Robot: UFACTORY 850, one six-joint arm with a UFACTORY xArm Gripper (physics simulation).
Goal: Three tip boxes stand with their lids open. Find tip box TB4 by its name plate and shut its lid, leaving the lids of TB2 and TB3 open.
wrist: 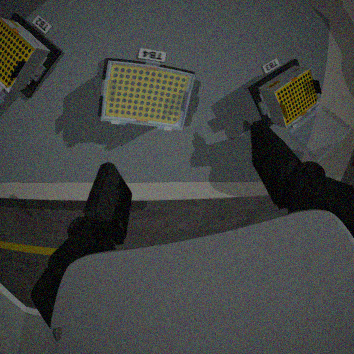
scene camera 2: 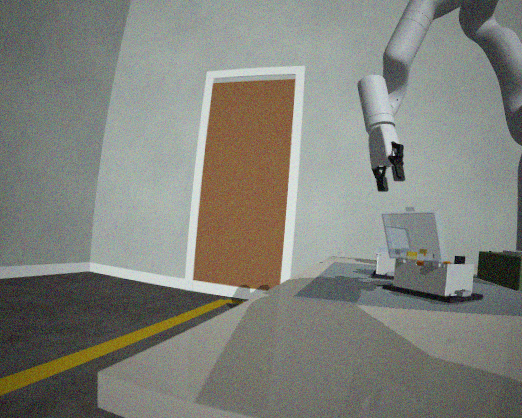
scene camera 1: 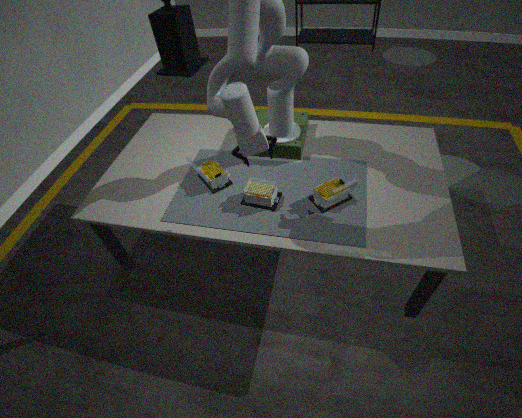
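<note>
Tip box TB4 (scene camera 1: 260, 192) (wrist: 146, 95) is the middle box. Its name plate (wrist: 152, 55) reads in the wrist view, and its clear lid lies flat over the yellow rack, shut. In scene camera 2 it is partly hidden behind TB2. TB2 (scene camera 1: 331, 194) (scene camera 2: 425, 276) (wrist: 14, 52) has its clear lid (scene camera 2: 412, 232) standing open. TB3 (scene camera 1: 213, 173) (wrist: 295, 97) also has its lid open, leaning outward. My gripper (scene camera 1: 260, 159) (scene camera 2: 391, 185) (wrist: 184, 159) is open and empty, raised above the robot side of the mat, behind TB4 and apart from the boxes.
The boxes stand on a blue-grey mat (scene camera 1: 200, 215) on the pale table (scene camera 1: 125, 145). The green robot base block (scene camera 1: 289, 151) (scene camera 2: 500, 270) stands at the table's back. A dark cabinet (scene camera 1: 175, 37) and a shelf rack (scene camera 1: 336, 36) stand beyond the table.
</note>
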